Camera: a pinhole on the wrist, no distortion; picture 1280 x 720 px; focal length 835.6 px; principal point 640.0 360.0 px. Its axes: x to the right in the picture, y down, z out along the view. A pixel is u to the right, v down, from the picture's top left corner.
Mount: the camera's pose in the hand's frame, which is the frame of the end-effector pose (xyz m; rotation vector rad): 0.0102 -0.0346 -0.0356 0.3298 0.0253 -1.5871
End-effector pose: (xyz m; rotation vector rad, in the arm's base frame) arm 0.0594 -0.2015 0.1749 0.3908 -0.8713 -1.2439
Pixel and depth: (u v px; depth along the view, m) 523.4 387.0 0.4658
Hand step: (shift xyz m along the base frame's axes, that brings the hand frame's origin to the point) -0.3744 0.1186 0.1950
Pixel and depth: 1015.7 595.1 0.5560
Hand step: -0.6169 -0.0879 0.0342
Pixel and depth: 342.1 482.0 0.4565
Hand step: -0.3260 0.1029 0.2936
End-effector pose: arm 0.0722 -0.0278 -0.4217 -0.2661 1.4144 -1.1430
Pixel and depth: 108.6 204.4 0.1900
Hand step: 0.1769 -0.0118 0.0433
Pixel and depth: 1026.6 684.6 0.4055
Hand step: 0.1262 -0.3731 0.2569
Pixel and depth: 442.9 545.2 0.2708
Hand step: 0.1931 -0.1453 0.0711
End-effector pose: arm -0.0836 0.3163 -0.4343 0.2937 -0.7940 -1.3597
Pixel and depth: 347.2 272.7 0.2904
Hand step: -0.1685 0.1362 0.1610
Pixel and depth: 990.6 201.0 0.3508
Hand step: -0.3572 0.1248 -0.0158
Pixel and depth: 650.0 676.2 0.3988
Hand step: -0.3456 -0.0128 0.2098
